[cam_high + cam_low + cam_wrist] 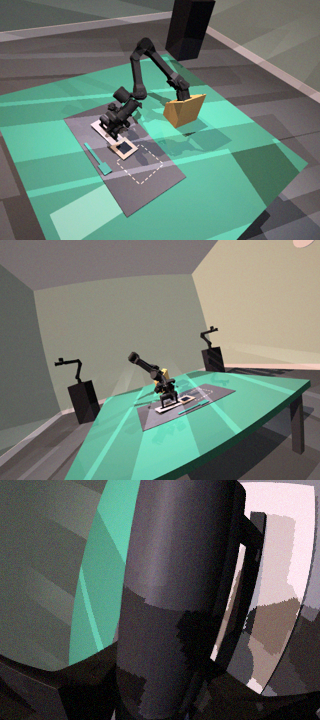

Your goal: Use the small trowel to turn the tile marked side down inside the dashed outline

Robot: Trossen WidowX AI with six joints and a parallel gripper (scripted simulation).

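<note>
Now: the grey mat 70 mm to the left of my gripper tip, 70 mm below it and 50 mm behind it. Also, from my gripper tip: teal trowel: 110 mm to the left, 80 mm ahead, 50 mm below; then tile: 90 mm to the left, 60 mm behind, 50 mm below.
</note>
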